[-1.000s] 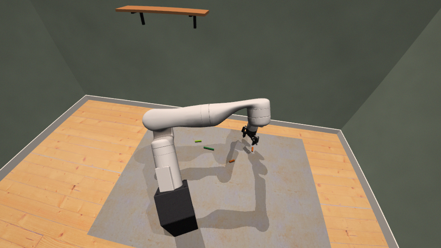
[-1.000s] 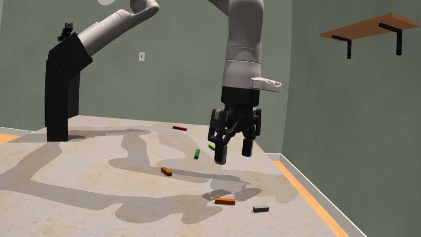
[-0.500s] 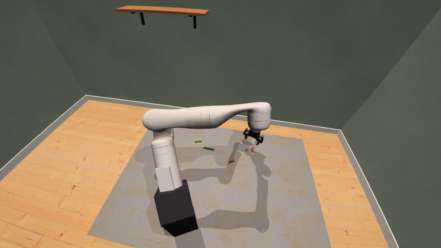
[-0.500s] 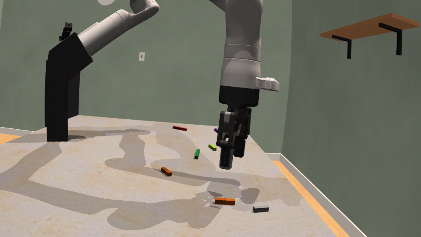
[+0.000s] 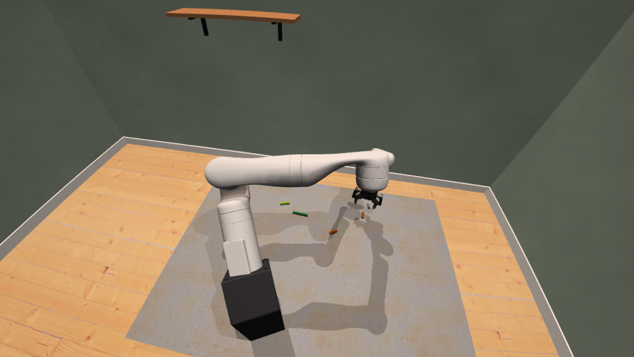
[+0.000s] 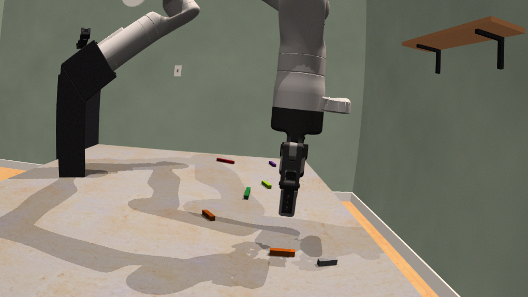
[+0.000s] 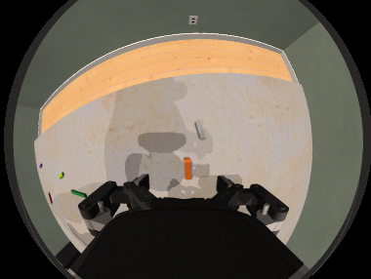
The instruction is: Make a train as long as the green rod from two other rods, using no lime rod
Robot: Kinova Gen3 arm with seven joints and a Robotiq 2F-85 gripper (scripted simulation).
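Now: hand 1 cm to the left of the orange rod and 8 cm above it. From my hand the other things lie so: green rod 11 cm behind, 31 cm to the left, 8 cm below; lime rod 7 cm behind, 41 cm to the left, 8 cm below; grey rod 7 cm ahead, 3 cm to the right, 8 cm below.
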